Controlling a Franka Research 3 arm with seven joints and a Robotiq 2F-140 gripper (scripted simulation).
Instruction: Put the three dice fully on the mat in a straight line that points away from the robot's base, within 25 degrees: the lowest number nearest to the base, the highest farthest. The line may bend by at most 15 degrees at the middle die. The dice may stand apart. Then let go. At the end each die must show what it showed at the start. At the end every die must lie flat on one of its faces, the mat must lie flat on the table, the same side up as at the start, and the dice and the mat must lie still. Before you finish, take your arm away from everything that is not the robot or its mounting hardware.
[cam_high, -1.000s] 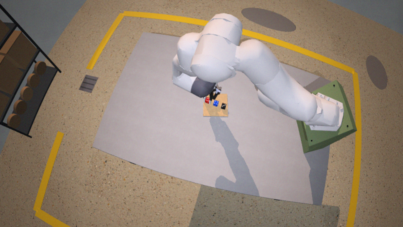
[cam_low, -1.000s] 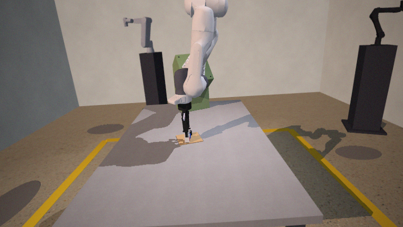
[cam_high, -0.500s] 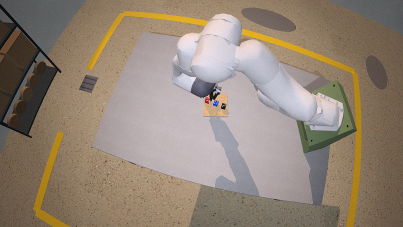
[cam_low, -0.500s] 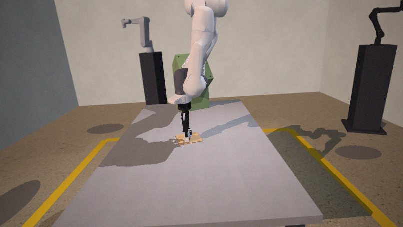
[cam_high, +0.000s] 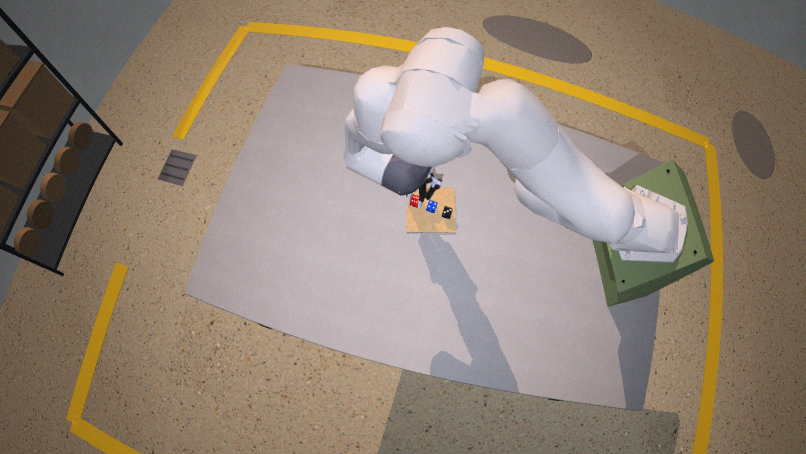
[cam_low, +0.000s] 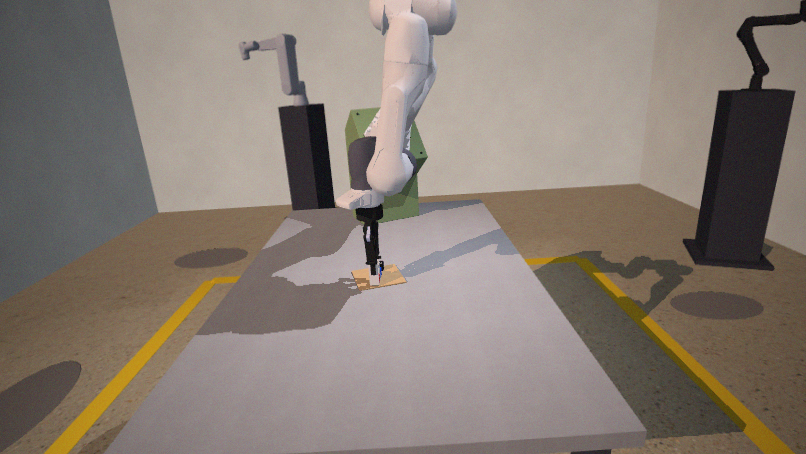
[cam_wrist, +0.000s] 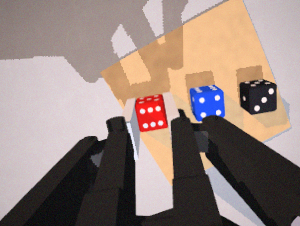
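Now: hand 20 mm above the red die. Round my hand: tan mat: 50 mm behind, 10 mm to the right, 40 mm below; black die: 90 mm behind, 30 mm to the right, 20 mm below; blue die: 50 mm behind, 20 mm to the right, 20 mm below.
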